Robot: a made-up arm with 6 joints. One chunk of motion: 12 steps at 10 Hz.
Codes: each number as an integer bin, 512 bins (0 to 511) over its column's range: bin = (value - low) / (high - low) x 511, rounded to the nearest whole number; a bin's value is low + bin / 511 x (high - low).
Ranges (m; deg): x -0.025..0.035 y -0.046..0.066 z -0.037..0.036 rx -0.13..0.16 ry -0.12..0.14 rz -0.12..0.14
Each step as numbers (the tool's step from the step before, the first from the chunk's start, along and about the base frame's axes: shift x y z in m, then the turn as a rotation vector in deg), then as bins.
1 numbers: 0.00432 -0.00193 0.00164 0.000 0.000 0.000
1 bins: 250 201 270 229 236 236
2 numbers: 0.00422 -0.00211 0.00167 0.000 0.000 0.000
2 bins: 249 200 271 229 236 236
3 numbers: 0.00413 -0.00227 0.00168 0.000 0.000 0.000
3 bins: 248 200 271 229 236 236
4 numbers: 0.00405 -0.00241 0.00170 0.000 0.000 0.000
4 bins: 247 199 271 229 236 236
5 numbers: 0.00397 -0.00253 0.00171 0.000 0.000 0.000
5 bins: 247 198 271 229 236 236
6 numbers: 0.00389 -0.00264 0.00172 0.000 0.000 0.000
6 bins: 246 198 271 229 236 236
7 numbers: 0.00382 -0.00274 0.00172 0.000 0.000 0.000
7 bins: 245 197 271 229 236 236
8 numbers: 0.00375 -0.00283 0.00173 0.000 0.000 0.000
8 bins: 245 197 271 229 236 236
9 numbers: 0.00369 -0.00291 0.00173 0.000 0.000 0.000
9 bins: 244 197 271 229 236 236
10 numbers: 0.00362 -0.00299 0.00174 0.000 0.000 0.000
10 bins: 244 196 271 229 236 236
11 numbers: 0.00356 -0.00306 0.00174 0.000 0.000 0.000
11 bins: 243 196 271 229 236 236
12 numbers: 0.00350 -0.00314 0.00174 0.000 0.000 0.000
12 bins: 243 196 271 229 236 236
